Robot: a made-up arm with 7 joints.
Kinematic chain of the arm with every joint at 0, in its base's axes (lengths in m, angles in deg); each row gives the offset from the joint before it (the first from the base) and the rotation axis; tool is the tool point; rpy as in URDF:
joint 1: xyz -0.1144 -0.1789 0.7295 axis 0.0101 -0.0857 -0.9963
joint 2: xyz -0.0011 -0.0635 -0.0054 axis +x
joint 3: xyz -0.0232 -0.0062 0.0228 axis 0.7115 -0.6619 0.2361
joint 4: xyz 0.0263 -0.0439 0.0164 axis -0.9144 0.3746 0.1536
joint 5: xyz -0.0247 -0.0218 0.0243 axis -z
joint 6: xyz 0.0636 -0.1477 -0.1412 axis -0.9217 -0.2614 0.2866
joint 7: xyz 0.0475 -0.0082 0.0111 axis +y
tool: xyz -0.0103 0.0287 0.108 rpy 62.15 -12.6 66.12
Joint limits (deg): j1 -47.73..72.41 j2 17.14..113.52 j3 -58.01..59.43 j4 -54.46..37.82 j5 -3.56..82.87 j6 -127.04..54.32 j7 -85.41..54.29
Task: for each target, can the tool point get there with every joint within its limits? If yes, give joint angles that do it. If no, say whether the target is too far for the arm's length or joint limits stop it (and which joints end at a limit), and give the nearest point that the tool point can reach.
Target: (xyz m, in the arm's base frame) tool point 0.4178 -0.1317 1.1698
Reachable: no: too far | nearest point 0.2070 -0.3165 0.9560 | short by 0.352 m
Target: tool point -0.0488 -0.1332 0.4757
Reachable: yes | joints -24.02 51.46 49.07 -19.81 25.39 -74.48 -32.93
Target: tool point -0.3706 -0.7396 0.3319
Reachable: no: too far | nearest point -0.2877 -0.5567 0.4742 | short by 0.246 m
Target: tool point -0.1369 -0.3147 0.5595
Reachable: yes | joints 26.98 69.92 -25.27 -29.21 20.20 28.49 19.56
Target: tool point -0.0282 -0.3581 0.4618
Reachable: yes | joints 1.27 45.29 29.03 -0.66 3.52 -77.83 -31.52
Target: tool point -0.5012 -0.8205 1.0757
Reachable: no: too far | nearest point -0.3446 -0.5623 0.9204 | short by 0.340 m
